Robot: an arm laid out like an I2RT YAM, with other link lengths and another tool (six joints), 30 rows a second.
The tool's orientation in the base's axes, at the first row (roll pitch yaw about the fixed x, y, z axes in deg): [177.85 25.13 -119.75]
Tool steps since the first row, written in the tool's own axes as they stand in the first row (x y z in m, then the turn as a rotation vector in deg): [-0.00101 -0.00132 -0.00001 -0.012 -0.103 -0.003]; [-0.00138 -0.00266 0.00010 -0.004 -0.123 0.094]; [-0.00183 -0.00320 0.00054 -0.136 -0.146 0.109]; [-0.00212 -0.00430 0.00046 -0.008 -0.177 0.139]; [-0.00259 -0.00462 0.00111 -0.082 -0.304 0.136]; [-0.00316 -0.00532 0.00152 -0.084 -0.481 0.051]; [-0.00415 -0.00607 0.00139 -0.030 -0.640 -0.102]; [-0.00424 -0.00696 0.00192 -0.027 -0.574 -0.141]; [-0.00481 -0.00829 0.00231 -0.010 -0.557 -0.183]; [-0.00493 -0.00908 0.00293 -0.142 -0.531 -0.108]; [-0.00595 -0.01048 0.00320 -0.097 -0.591 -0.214]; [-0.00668 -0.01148 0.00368 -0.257 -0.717 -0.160]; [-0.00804 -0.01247 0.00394 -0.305 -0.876 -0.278]
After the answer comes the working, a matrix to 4 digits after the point.
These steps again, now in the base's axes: [0.00161 0.00015 0.00039 0.095 -0.041 0.004]; [0.00297 -0.00016 0.00041 0.126 -0.020 -0.088]; [0.00372 0.00010 0.00018 0.208 0.079 -0.046]; [0.00480 -0.00023 0.00034 0.183 -0.025 -0.128]; [0.00541 0.00024 -0.00006 0.327 -0.029 -0.099]; [0.00635 0.00051 -0.00021 0.468 -0.146 -0.027]; [0.00743 0.00087 0.00030 0.556 -0.324 0.083]; [0.00834 0.00072 -0.00017 0.490 -0.310 0.120]; [0.00983 0.00068 -0.00033 0.460 -0.331 0.151]; [0.01069 0.00063 -0.00087 0.509 -0.186 0.140]; [0.01242 0.00086 -0.00072 0.523 -0.291 0.215]; [0.01371 0.00114 -0.00088 0.715 -0.206 0.230]; [0.01523 0.00183 -0.00057 0.854 -0.290 0.351]
The tool's axes in the first row as the columns of a matrix, in the base's axes (rounded; the answer above uses it unrounded):
[-0.4492 -0.8755 0.1780]
[-0.7860 0.4820 0.3871]
[-0.4247 0.0340 -0.9047]

